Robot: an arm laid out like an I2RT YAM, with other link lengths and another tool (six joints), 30 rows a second.
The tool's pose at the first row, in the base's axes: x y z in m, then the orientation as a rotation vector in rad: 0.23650, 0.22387, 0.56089, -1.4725, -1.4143, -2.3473
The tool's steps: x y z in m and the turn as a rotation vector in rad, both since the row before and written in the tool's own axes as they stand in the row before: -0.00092, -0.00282, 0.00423, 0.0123, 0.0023, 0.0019; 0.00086, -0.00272, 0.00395, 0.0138, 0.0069, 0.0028; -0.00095, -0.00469, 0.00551, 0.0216, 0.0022, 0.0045; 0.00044, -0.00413, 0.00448, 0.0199, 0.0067, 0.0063; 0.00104, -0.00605, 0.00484, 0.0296, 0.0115, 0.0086; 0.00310, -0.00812, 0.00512, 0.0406, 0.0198, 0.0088; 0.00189, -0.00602, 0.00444, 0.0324, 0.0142, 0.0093; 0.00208, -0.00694, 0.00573, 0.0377, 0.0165, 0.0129; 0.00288, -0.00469, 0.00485, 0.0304, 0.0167, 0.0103; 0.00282, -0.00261, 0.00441, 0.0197, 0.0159, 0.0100; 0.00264, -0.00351, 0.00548, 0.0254, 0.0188, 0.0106; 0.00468, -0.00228, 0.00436, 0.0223, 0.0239, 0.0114
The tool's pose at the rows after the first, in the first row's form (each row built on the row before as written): 0.23869, 0.22811, 0.55891, -1.4670, -1.4235, -2.3341; 0.23969, 0.23283, 0.55823, -1.4551, -1.4320, -2.3206; 0.24176, 0.23909, 0.55509, -1.4483, -1.4471, -2.2960; 0.24249, 0.24484, 0.55316, -1.4365, -1.4572, -2.2739; 0.24202, 0.25214, 0.55040, -1.4165, -1.4722, -2.2421; 0.23922, 0.26147, 0.54779, -1.3824, -1.4937, -2.2016; 0.23744, 0.26865, 0.54558, -1.3584, -1.5082, -2.1673; 0.23548, 0.27730, 0.54299, -1.3315, -1.5222, -2.1261; 0.23359, 0.28436, 0.54241, -1.3055, -1.5317, -2.0941; 0.23258, 0.29008, 0.54311, -1.2841, -1.5323, -2.0731; 0.23148, 0.29701, 0.54319, -1.2575, -1.5356, -2.0468; 0.22928, 0.30297, 0.54560, -1.2265, -1.5329, -2.0247
